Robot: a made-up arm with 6 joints. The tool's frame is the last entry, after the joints. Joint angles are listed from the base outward. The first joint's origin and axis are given. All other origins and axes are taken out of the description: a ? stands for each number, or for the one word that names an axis. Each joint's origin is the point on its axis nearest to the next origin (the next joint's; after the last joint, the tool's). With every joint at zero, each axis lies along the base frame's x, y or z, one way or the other. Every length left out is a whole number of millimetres.
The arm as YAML. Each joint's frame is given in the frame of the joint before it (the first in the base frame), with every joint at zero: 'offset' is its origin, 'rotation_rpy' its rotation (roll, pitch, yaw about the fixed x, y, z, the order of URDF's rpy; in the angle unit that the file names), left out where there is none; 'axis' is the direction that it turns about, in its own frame. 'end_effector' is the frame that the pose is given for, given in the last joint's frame.
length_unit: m
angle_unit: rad
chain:
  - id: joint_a
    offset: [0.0, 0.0, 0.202]
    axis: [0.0, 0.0, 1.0]
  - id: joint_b
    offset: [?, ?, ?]
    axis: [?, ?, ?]
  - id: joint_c
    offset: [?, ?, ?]
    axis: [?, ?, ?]
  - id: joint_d
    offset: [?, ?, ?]
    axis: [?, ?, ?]
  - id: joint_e
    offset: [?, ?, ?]
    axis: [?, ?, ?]
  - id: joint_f
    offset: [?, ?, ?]
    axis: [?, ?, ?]
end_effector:
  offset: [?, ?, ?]
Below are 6 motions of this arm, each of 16 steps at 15 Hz.
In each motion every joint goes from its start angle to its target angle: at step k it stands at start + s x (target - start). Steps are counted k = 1, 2, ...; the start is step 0. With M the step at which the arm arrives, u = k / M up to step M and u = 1 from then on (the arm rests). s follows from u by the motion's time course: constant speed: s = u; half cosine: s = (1 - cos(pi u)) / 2; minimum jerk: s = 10 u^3 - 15 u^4 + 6 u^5.
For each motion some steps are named. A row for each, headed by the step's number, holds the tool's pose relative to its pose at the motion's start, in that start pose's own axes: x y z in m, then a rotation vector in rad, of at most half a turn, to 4 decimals.
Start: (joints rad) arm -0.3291 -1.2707 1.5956 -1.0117 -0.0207 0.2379
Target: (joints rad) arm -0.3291 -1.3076 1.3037 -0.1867 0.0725 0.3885
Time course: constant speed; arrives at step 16
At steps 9, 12, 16:
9: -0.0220 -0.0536 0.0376 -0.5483 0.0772 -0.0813
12: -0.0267 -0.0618 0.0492 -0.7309 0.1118 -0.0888
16: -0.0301 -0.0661 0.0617 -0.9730 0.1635 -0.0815

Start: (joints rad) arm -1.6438 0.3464 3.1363 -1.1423 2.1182 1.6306
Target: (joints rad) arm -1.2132 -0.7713 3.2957 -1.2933 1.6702 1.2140
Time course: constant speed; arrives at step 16
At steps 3, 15, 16:
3: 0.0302 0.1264 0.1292 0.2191 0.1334 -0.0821
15: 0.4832 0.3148 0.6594 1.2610 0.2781 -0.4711
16: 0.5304 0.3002 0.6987 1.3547 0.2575 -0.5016

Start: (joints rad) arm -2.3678 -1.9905 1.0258 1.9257 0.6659 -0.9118
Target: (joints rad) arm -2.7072 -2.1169 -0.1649 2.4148 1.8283 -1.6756
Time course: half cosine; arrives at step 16
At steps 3, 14, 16:
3: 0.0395 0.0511 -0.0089 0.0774 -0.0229 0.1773
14: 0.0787 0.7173 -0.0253 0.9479 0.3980 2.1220
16: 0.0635 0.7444 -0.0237 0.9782 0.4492 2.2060

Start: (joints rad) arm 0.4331 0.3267 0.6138 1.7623 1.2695 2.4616
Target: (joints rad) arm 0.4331 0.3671 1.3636 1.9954 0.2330 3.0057
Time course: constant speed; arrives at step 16
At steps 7, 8, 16:
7: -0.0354 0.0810 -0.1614 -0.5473 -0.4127 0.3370
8: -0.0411 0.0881 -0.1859 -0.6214 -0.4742 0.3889
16: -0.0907 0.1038 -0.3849 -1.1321 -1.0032 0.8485

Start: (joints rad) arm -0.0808 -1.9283 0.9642 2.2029 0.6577 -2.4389
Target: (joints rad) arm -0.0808 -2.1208 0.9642 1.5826 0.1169 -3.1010
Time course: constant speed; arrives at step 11
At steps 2, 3, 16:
2: -0.0365 0.0030 0.0339 0.1959 -0.1472 0.0007
3: -0.0552 0.0040 0.0496 0.2964 -0.2187 0.0068
16: -0.2080 0.0019 0.1470 1.1421 -0.7262 0.1796

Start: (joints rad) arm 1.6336 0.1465 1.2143 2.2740 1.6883 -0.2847
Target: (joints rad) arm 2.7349 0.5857 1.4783 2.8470 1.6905 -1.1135
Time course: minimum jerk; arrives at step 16
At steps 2, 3, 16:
2: 0.0060 -0.0010 -0.0007 0.0092 -0.0097 -0.0032
3: 0.0185 -0.0035 -0.0017 0.0276 -0.0295 -0.0092
16: 0.3261 -0.2580 0.2464 0.3541 -0.5469 0.0560

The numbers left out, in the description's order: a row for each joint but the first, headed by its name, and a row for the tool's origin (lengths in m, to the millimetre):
joint_b: xyz 0.0 0.0 0.0, axis 0.0 1.0 0.0
joint_c: xyz 0.0 0.0 0.381, axis 0.0 -1.0 0.0
joint_d: xyz 0.595 0.0 0.0, axis -1.0 0.0 0.0
joint_e: xyz 0.0 -0.201 0.0, axis 0.0 -1.0 0.0
joint_f: xyz 0.0 0.0 0.0, axis -1.0 0.0 0.0
tool: xyz 0.0 0.0 0.0

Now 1 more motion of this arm.
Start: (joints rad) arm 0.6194 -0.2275 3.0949 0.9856 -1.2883 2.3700
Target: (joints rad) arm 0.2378 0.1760 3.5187 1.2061 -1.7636 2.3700
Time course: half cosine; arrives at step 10
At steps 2, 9, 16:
2: -0.0257 -0.0058 0.0121 -0.0210 -0.0037 0.0167
9: -0.2484 0.0104 0.1183 -0.1571 0.0014 0.1853
16: -0.2540 0.0125 0.1209 -0.1593 0.0023 0.1901

